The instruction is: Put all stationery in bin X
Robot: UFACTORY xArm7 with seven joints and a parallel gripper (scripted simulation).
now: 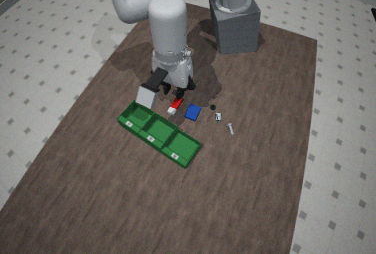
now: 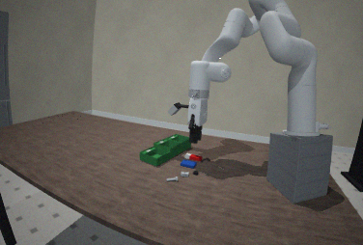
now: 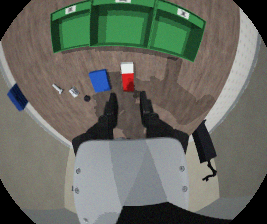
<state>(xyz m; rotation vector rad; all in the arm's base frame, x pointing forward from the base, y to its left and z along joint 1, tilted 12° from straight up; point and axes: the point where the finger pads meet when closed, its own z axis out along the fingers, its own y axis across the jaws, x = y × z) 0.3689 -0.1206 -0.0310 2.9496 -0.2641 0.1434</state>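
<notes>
Right now the red block is 10 mm ahead of my hand and 90 mm below it. From my hand the other things lie so: blue block (10 mm ahead, 60 mm to the left, 90 mm below); then green three-compartment bin (110 mm ahead, 20 mm to the right, 70 mm below); then black round thing (30 mm behind, 120 mm to the left, 90 mm below).
</notes>
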